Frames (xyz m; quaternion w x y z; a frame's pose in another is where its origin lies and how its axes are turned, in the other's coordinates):
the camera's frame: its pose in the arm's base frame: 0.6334 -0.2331 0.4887 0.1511 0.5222 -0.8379 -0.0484
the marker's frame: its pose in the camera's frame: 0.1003 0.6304 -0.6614 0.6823 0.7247 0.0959 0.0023
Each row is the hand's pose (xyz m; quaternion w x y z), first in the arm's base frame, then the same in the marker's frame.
Working: the arm's base frame: its pose in the marker's frame: -0.3247 1.2711 -0.0132 0.1949 0.4685 -0.5935 0.6247

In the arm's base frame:
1: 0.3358 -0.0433 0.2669 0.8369 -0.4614 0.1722 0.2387
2: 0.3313 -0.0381 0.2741 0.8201 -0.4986 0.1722 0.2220
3: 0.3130 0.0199 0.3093 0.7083 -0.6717 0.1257 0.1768
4: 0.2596 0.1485 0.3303 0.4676 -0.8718 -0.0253 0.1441
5: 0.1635 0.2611 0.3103 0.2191 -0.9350 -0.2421 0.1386
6: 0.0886 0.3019 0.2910 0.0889 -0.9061 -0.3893 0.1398
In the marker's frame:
1: -0.3584 0.9290 0.2469 0.3324 0.0530 -0.8633 0.3762
2: -0.3578 0.9226 0.2393 0.3570 0.0477 -0.8686 0.3403
3: -0.3829 0.8831 0.1869 0.4169 0.0175 -0.8984 0.1371
4: -0.4524 0.8521 0.0684 0.3946 -0.0205 -0.8945 -0.2091
5: -0.5029 0.8759 -0.0702 0.2505 -0.0106 -0.8262 -0.5045
6: -0.5060 0.9082 -0.1514 0.1235 0.0253 -0.7601 -0.6374

